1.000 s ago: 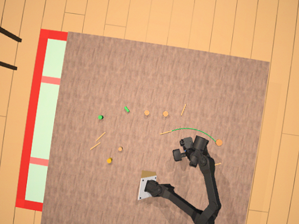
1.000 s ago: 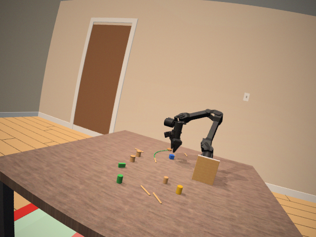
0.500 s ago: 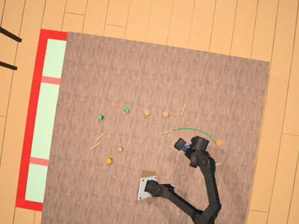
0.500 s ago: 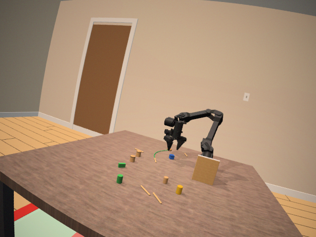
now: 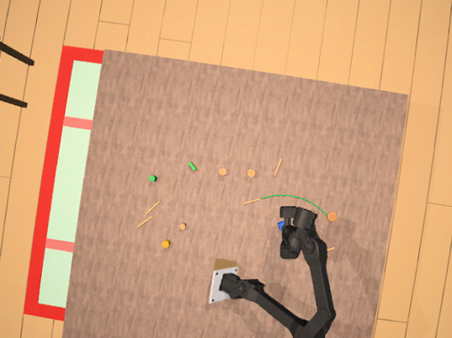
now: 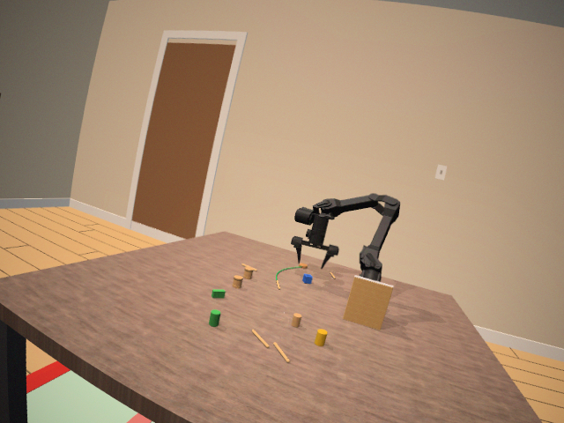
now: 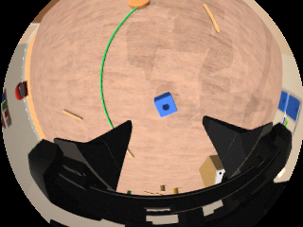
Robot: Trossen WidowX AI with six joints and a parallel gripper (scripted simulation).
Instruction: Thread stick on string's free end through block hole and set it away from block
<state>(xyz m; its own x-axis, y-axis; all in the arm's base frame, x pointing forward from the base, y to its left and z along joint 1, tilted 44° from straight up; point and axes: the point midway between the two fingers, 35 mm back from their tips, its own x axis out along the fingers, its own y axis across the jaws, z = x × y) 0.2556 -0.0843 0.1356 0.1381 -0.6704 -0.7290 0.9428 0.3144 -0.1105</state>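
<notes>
My gripper tip is 5 cm above the blue block. The rest, counted from my gripper tip: yellow peg (21 cm behind, 43 cm to the left, 5 cm below); then round wooden button (9 cm ahead, 19 cm to the right, 6 cm below); then thin wooden stick (6 cm ahead, 13 cm to the left, 7 cm below).
</notes>
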